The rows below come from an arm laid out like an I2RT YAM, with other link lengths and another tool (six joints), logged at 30 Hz.
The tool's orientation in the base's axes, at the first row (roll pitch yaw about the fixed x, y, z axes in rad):
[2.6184 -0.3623 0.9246]
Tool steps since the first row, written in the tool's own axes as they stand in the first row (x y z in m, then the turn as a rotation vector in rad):
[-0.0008 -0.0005 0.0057 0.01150 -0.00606 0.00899]
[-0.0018 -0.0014 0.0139 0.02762 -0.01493 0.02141]
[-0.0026 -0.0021 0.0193 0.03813 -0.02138 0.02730]
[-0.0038 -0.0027 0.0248 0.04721 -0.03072 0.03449]
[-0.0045 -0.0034 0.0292 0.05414 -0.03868 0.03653]
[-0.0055 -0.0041 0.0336 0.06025 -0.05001 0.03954]
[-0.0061 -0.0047 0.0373 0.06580 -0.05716 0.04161]
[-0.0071 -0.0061 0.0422 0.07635 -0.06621 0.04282]
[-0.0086 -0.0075 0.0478 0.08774 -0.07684 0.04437]
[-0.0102 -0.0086 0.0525 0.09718 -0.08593 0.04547]
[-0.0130 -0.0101 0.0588 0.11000 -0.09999 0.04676]
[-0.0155 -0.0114 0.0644 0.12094 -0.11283 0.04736]
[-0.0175 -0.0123 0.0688 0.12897 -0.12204 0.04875]
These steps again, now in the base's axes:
[0.0026 -0.0006 -0.0051 0.00818 0.01210 -0.00604]
[0.0063 -0.0012 -0.0126 0.01932 0.02932 -0.01453]
[0.0086 -0.0016 -0.0175 0.02490 0.04112 -0.01859]
[0.0108 -0.0024 -0.0227 0.02875 0.05369 -0.02556]
[0.0125 -0.0027 -0.0268 0.02918 0.06403 -0.02847]
[0.0141 -0.0033 -0.0311 0.02775 0.07593 -0.03404]
[0.0156 -0.0035 -0.0346 0.02791 0.08470 -0.03709]
[0.0171 -0.0036 -0.0395 0.02926 0.09851 -0.03856]
[0.0187 -0.0041 -0.0453 0.03036 0.11397 -0.04074]
[0.0199 -0.0048 -0.0502 0.03100 0.12699 -0.04254]
[0.0211 -0.0063 -0.0570 0.03075 0.14581 -0.04561]
[0.0222 -0.0076 -0.0630 0.02975 0.16245 -0.04821]
[0.0231 -0.0087 -0.0677 0.02969 0.17448 -0.05080]

